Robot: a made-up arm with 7 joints. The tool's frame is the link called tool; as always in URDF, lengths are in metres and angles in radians.
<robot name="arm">
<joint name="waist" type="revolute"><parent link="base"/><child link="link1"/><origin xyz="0 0 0.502"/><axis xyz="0 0 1"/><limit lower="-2.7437" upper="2.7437"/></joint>
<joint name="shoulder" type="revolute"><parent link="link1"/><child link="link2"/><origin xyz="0 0 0"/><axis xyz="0 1 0"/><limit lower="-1.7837" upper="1.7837"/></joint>
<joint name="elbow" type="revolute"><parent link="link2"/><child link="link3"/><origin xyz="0 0 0.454"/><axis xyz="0 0 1"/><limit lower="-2.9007" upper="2.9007"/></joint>
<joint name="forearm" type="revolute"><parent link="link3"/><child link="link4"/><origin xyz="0.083 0 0"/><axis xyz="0 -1 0"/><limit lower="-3.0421" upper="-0.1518"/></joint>
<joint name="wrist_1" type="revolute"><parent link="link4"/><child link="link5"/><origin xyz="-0.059 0 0.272"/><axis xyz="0 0 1"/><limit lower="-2.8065" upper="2.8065"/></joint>
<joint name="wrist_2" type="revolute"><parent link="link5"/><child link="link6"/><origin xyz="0 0 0"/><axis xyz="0 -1 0"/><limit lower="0.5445" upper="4.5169"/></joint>
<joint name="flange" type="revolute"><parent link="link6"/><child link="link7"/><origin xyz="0.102 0 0"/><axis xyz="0 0 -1"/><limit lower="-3.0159" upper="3.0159"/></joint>
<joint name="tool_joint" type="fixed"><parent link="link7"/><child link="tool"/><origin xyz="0 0 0" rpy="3.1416 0 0"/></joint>
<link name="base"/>
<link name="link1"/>
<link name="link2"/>
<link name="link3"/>
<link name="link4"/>
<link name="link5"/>
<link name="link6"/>
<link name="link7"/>
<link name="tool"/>
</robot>
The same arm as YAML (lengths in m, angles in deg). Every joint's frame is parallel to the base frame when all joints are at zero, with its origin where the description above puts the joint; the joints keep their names.
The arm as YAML. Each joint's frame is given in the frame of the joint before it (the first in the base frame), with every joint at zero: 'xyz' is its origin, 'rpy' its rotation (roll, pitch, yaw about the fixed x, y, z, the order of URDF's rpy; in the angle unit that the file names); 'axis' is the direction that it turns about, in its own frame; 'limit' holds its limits. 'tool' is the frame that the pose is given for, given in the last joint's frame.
units:
  length: m
  angle: deg
joints:
  - name: waist
    type: revolute
    origin:
      xyz: [0.0, 0.0, 0.502]
      rpy: [0.0, 0.0, 0.0]
    axis: "+z"
    limit:
      lower: -157.2
      upper: 157.2
  - name: shoulder
    type: revolute
    origin:
      xyz: [0.0, 0.0, 0.0]
      rpy: [0.0, 0.0, 0.0]
    axis: "+y"
    limit:
      lower: -102.2
      upper: 102.2
  - name: elbow
    type: revolute
    origin:
      xyz: [0.0, 0.0, 0.454]
      rpy: [0.0, 0.0, 0.0]
    axis: "+z"
    limit:
      lower: -166.2
      upper: 166.2
  - name: forearm
    type: revolute
    origin:
      xyz: [0.083, 0.0, 0.0]
      rpy: [0.0, 0.0, 0.0]
    axis: "-y"
    limit:
      lower: -174.3
      upper: -8.7
  - name: wrist_1
    type: revolute
    origin:
      xyz: [-0.059, 0.0, 0.272]
      rpy: [0.0, 0.0, 0.0]
    axis: "+z"
    limit:
      lower: -160.8
      upper: 160.8
  - name: wrist_2
    type: revolute
    origin:
      xyz: [0.0, 0.0, 0.0]
      rpy: [0.0, 0.0, 0.0]
    axis: "-y"
    limit:
      lower: 31.2
      upper: 258.8
  - name: flange
    type: revolute
    origin:
      xyz: [0.102, 0.0, 0.0]
      rpy: [0.0, 0.0, 0.0]
    axis: "-z"
    limit:
      lower: -172.8
      upper: 172.8
tool:
  origin:
    xyz: [0.0, 0.0, 0.0]
    rpy: [-180.0, 0.0, 0.0]

